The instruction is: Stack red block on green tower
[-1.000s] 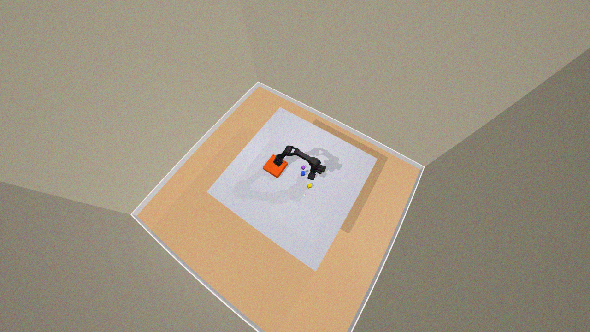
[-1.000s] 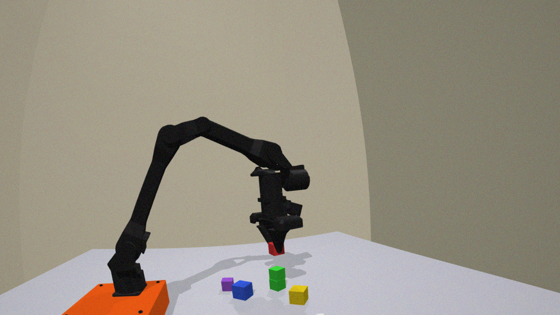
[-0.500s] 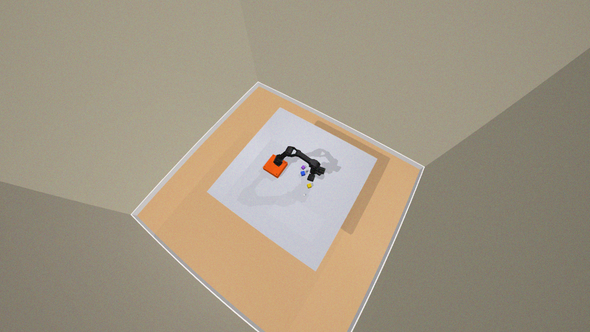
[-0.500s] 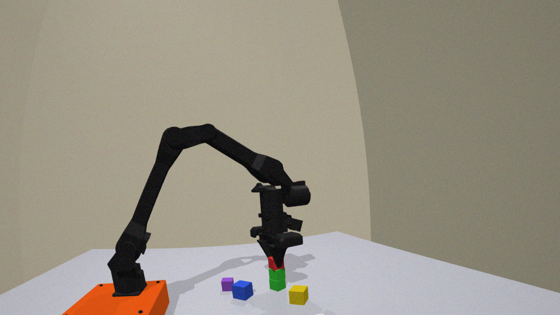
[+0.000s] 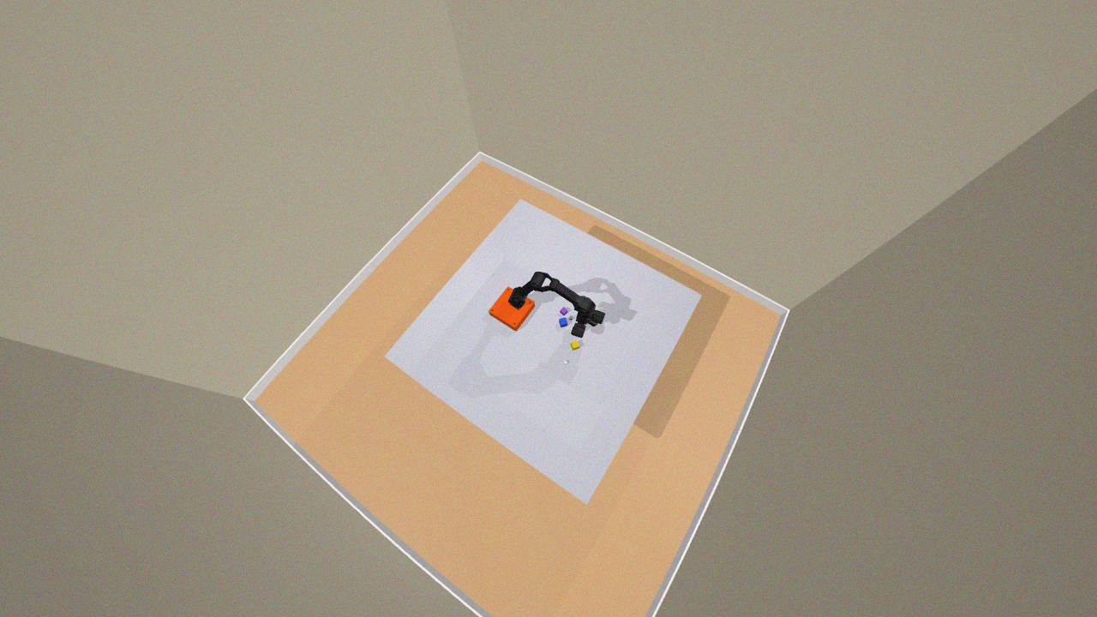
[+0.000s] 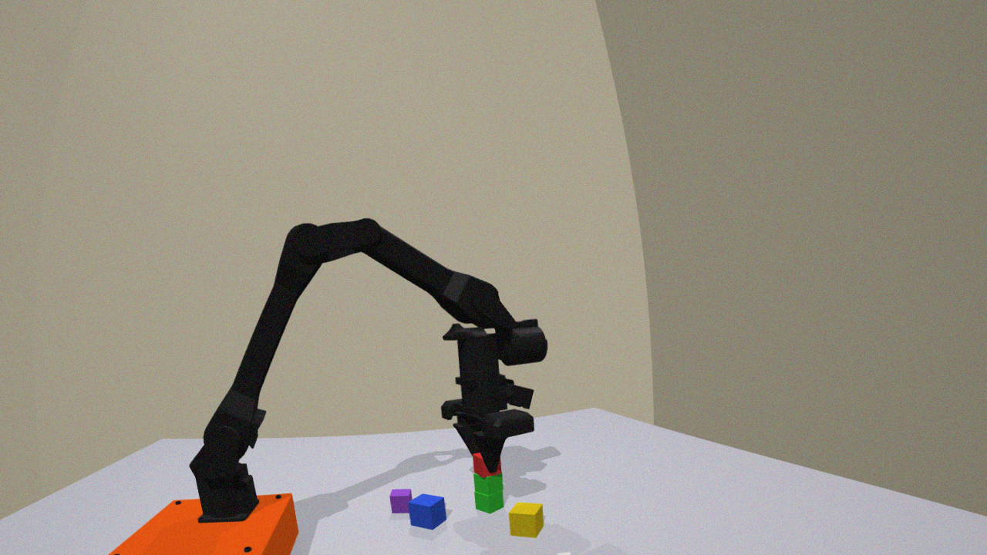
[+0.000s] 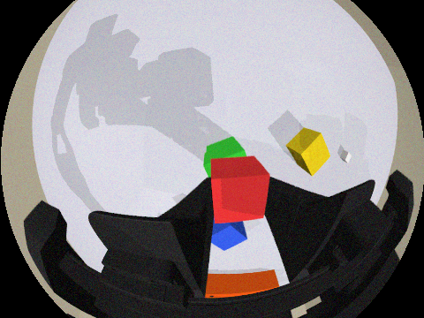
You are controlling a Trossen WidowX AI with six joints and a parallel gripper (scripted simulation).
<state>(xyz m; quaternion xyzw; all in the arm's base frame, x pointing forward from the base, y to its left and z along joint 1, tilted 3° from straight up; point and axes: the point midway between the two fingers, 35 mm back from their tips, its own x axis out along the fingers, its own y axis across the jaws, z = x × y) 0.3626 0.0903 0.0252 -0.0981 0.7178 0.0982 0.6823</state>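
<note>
Right now the small dark cube is 8 cm behind my gripper tip, 6 cm below it and 3 cm to the left of it. The rest, counted from my gripper tip: blue block: 10 cm behind, 5 cm below, 2 cm to the right; purple block: 13 cm behind, 5 cm below, 3 cm to the left; yellow block: 10 cm to the right, 5 cm below, 3 cm ahead.
</note>
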